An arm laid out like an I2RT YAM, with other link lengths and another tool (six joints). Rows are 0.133 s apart.
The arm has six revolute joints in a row. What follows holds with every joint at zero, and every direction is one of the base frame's.
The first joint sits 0.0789 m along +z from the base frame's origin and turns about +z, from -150 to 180 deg.
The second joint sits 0.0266 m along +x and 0.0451 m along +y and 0.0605 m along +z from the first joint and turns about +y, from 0 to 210 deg.
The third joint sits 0.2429 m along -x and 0.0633 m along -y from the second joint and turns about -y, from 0 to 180 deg.
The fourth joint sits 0.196 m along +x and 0.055 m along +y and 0.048 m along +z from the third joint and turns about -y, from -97 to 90 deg.
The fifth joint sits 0.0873 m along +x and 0.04 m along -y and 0.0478 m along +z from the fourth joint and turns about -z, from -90 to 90 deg.
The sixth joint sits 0.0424 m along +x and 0.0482 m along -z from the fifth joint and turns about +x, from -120 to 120 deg.
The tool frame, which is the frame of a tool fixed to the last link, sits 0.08 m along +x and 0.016 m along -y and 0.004 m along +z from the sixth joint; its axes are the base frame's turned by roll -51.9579, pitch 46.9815 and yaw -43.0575 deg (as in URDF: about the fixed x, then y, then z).
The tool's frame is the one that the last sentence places.
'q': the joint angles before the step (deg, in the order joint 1, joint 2, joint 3, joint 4, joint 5, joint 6). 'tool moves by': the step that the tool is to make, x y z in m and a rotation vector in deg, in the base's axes. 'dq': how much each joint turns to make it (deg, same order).
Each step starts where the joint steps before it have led.
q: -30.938, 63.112, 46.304, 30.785, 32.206, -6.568
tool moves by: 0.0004, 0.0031, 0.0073, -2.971, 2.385, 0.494
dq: 0.013, -0.434, -0.014, 1.222, -1.430, -4.136
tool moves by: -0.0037, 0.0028, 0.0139, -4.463, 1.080, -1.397
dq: -0.031, -0.007, 0.001, 4.095, -0.029, -5.343
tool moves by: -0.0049, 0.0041, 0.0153, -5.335, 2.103, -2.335
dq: 0.028, 0.016, 0.010, 4.603, 0.070, -7.137
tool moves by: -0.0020, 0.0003, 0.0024, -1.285, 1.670, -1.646
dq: -0.016, 0.011, 0.006, 0.721, 0.663, -2.877
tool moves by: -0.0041, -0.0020, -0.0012, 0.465, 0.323, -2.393
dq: -0.047, 0.068, -0.004, 0.055, 2.224, -0.928
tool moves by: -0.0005, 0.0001, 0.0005, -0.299, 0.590, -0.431
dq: -0.015, -0.036, 0.008, 0.061, 0.140, -0.823
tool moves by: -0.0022, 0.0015, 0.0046, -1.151, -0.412, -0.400
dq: 0.006, -0.070, -0.001, 1.463, 0.027, -1.052
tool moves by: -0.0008, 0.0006, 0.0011, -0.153, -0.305, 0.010
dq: 0.033, -0.130, 0.002, 0.200, 0.032, 0.015
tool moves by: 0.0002, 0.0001, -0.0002, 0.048, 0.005, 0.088
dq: 0.030, -0.021, -0.013, -0.078, -0.034, 0.073
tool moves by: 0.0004, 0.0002, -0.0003, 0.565, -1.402, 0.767
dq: 0.124, 0.006, 0.026, -0.022, -0.028, 1.644
